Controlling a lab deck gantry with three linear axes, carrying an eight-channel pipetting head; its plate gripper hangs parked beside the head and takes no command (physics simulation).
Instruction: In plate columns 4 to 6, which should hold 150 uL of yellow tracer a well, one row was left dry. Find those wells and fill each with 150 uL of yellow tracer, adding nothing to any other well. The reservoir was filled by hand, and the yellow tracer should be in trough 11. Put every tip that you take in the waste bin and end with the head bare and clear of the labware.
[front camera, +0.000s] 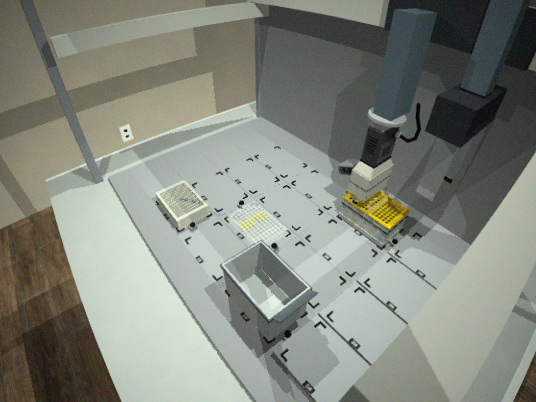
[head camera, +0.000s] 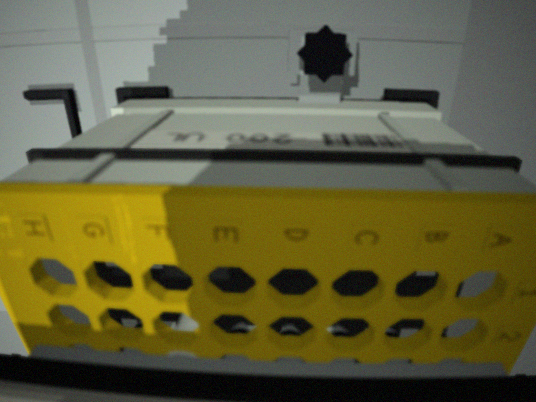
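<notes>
The pipetting head (front camera: 369, 181) is low over the left part of the yellow tip rack (front camera: 390, 216) (head camera: 300, 210). Its nozzles are hidden, so I cannot tell whether it carries a tip. In the head camera, rack columns 1 and 2 show holes with no tips standing in them. The plate (front camera: 274, 233) lies mid-deck, with a block of yellow wells (front camera: 253, 220); the front view is too coarse to read single wells. The reservoir (front camera: 194, 219) is left of the plate, its trough contents unreadable. The waste bin (front camera: 245, 295) stands in front. The parked plate gripper (front camera: 437, 186) hangs open, empty, right of the head.
The gripper's dark block (front camera: 465, 117) hangs behind and right of the head, above the deck. The bin's tall walls rise near the plate's front corner. Small pale blue marks show between reservoir and plate. A black round knob (head camera: 325, 53) is beyond the rack's edge.
</notes>
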